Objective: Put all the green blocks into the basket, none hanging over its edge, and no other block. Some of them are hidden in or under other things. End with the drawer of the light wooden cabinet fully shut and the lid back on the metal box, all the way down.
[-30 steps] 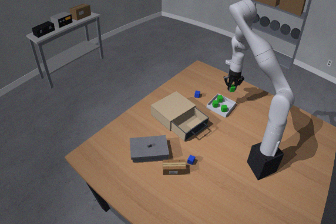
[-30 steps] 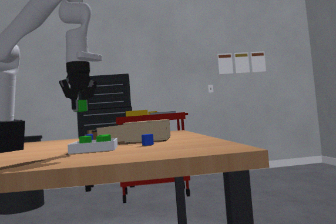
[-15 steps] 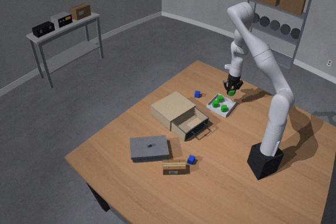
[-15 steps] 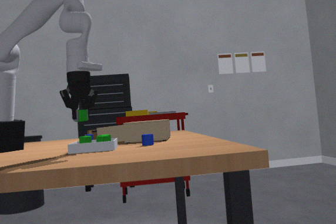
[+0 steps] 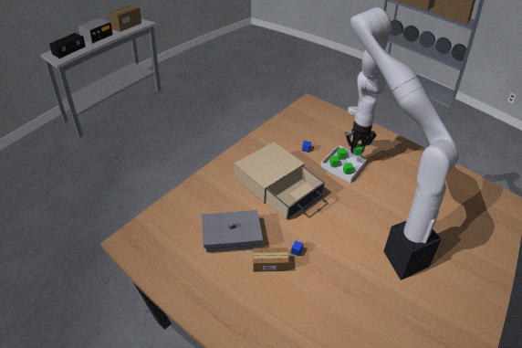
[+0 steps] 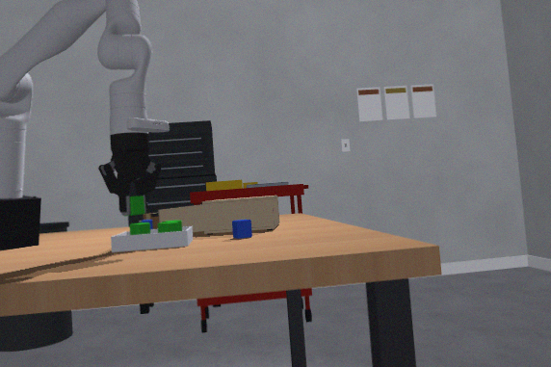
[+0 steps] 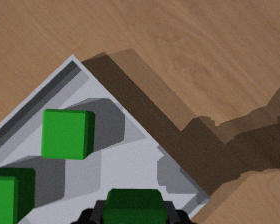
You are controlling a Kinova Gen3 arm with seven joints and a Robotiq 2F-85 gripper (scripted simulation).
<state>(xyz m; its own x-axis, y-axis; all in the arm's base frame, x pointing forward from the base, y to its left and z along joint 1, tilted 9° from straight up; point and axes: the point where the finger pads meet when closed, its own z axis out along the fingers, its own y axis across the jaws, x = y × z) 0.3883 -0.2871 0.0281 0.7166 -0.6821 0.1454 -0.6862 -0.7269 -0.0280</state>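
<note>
The white basket lies 70 mm below my hand, 30 mm to the left of it and 30 mm ahead of it. From my hand the other things lie so: cardboard box (600 mm to the left, 50 mm below, 30 mm behind); then drawer (310 mm to the left, 90 mm ahead, 50 mm below); then light wooden cabinet (300 mm to the left, 160 mm ahead, 50 mm below).
</note>
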